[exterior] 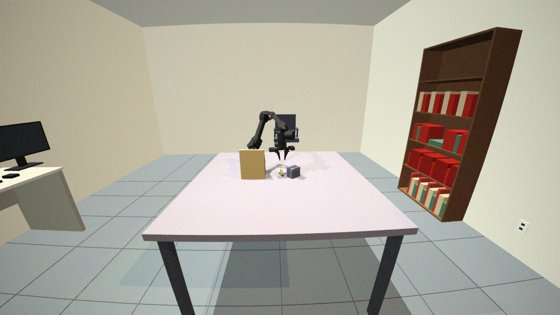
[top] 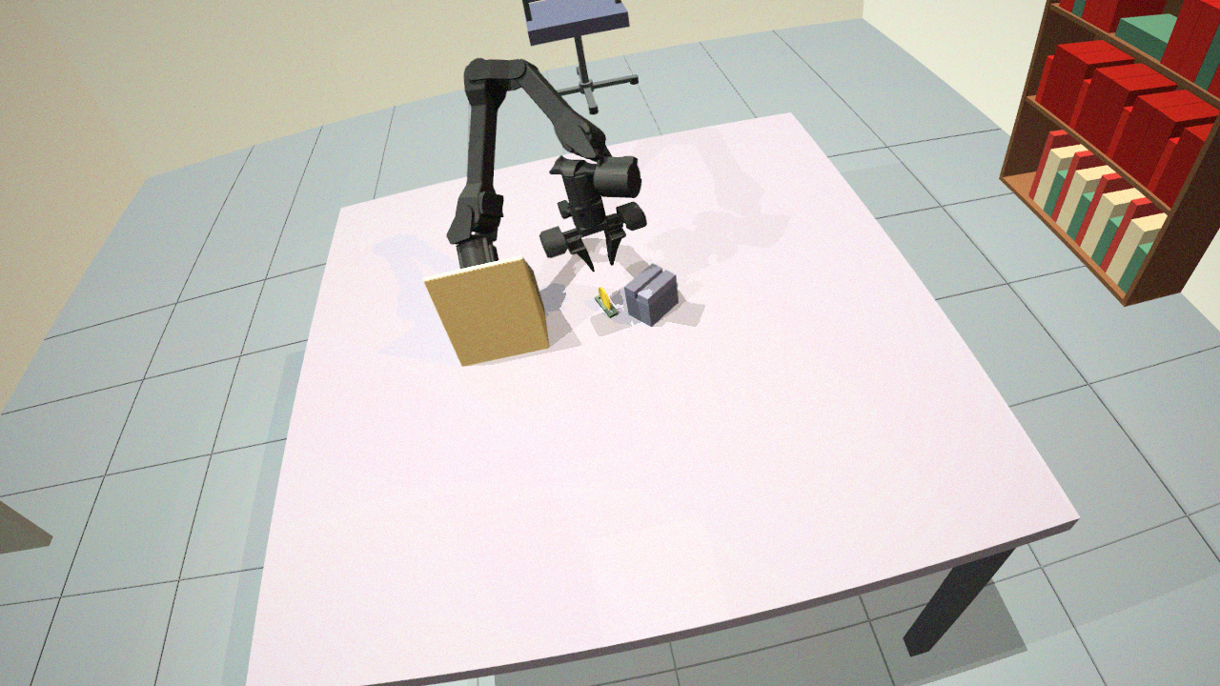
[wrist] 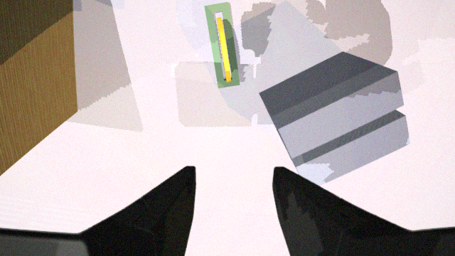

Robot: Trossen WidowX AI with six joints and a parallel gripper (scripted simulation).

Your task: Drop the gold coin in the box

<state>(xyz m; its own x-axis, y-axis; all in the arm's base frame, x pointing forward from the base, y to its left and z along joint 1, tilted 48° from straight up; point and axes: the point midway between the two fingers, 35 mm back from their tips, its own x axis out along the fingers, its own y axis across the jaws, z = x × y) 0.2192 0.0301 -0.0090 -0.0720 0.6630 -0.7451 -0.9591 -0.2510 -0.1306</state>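
My gripper tip is now 110 mm above the gold coin, 30 mm to the right of it and 10 mm past it.
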